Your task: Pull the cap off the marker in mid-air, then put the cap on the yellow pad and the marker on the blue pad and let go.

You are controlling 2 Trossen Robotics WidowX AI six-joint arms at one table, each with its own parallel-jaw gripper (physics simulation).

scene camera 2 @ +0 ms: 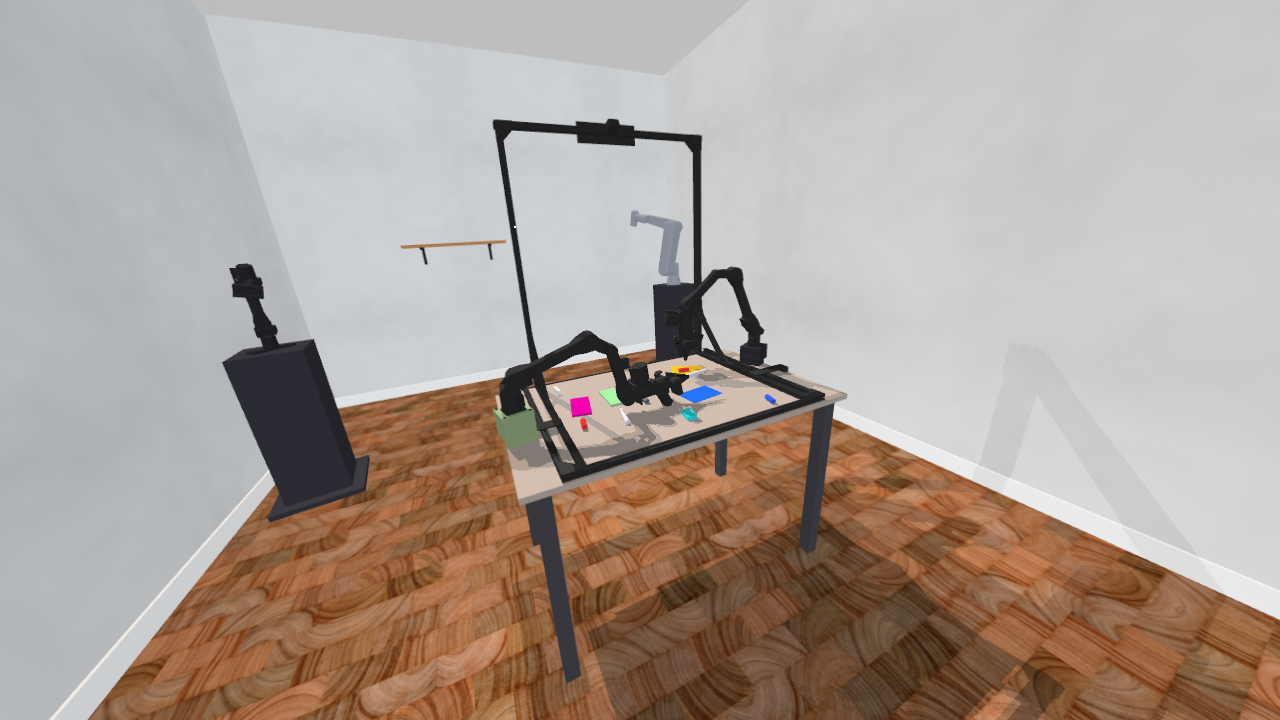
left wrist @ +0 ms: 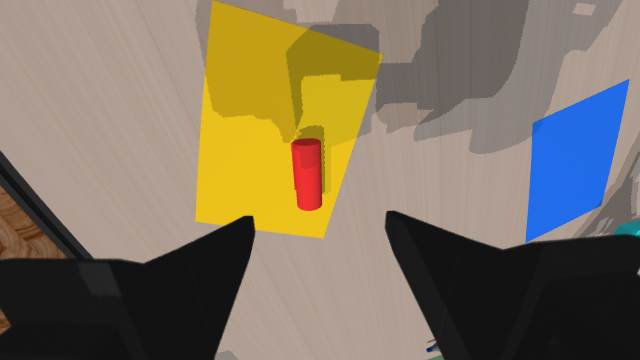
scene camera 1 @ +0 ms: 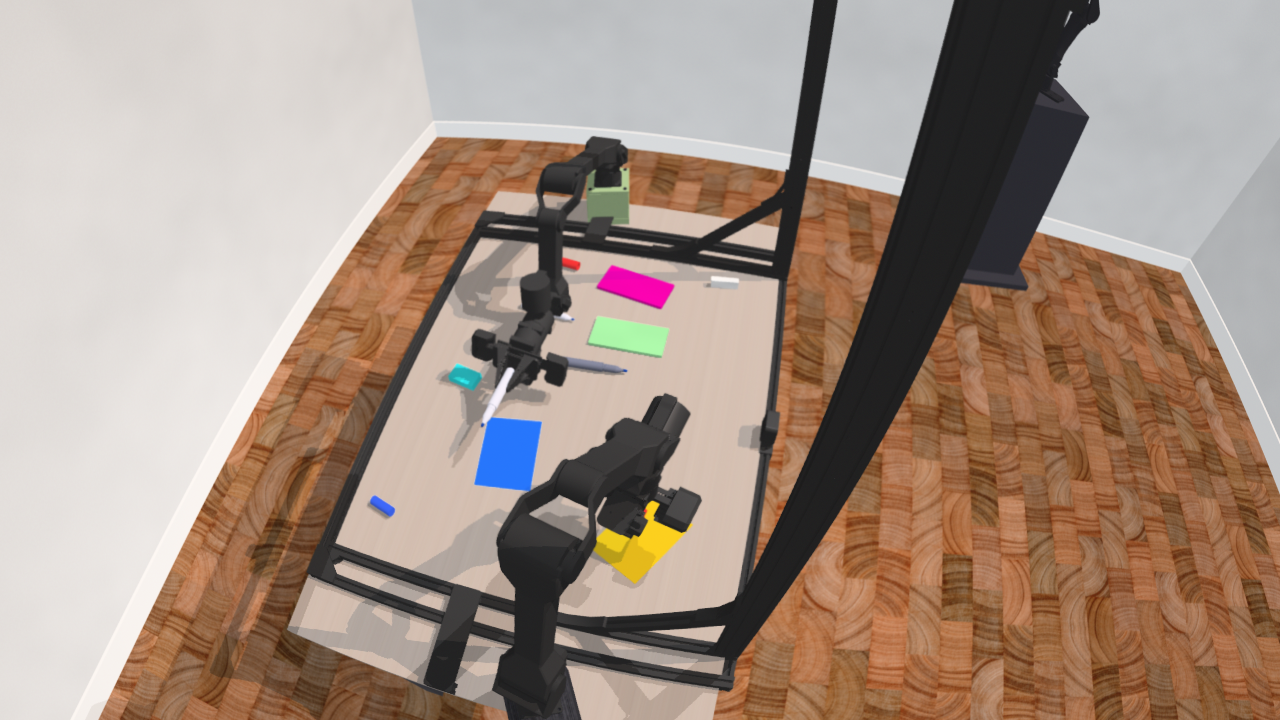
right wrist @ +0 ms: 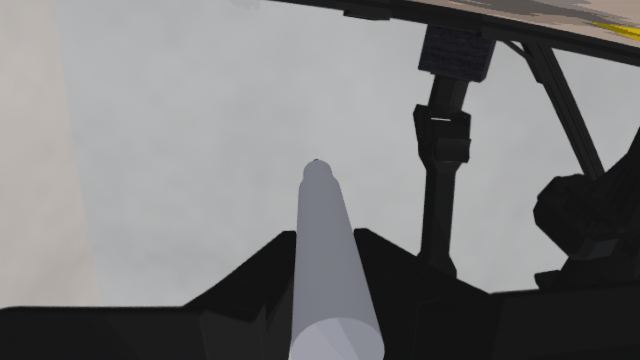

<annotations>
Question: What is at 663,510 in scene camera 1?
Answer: My left gripper.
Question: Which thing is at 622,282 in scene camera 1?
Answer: A magenta pad.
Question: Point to a blue pad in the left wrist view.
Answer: At 572,150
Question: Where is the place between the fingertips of my right gripper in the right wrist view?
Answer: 325,243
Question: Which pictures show my right gripper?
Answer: Scene camera 2, scene camera 1 and the right wrist view only.
</annotations>
